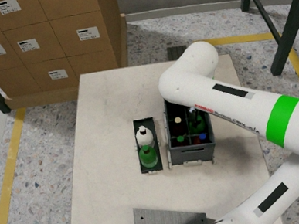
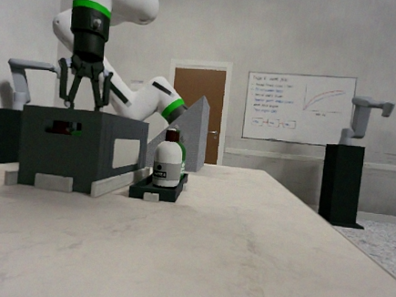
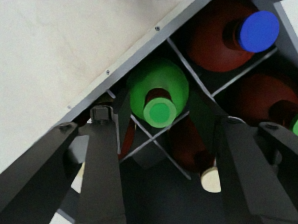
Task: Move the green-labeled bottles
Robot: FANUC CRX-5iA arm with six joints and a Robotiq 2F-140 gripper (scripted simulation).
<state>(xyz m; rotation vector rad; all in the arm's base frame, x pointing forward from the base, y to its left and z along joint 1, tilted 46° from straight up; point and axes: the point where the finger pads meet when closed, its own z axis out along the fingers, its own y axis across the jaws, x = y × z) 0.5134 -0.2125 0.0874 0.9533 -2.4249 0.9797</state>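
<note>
The dark crate is 80 mm below my hand and 40 mm to the left of it. Round my hand: white-labeled bottle: 240 mm to the left, 80 mm below, 10 mm ahead; then dark tray: 240 mm to the left, 150 mm below.
</note>
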